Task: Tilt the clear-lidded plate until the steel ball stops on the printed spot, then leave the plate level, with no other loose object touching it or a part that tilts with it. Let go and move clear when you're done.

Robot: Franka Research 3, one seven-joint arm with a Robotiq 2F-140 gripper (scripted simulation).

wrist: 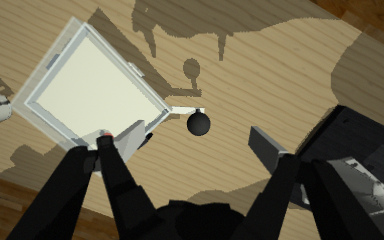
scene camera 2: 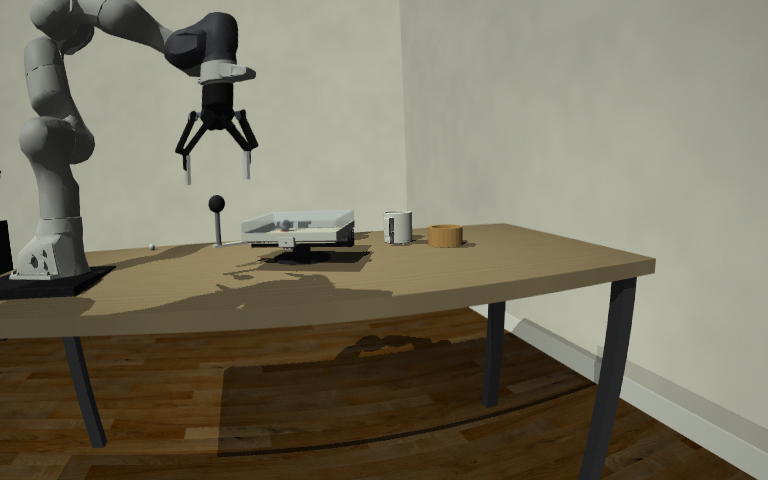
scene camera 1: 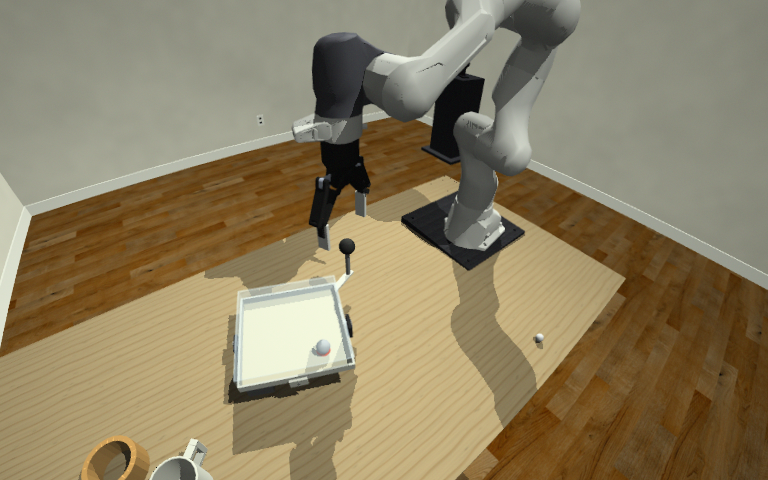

Labels:
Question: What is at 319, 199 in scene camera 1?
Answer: My gripper.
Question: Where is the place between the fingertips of my gripper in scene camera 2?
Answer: At 217, 182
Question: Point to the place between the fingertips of my gripper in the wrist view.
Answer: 196, 132

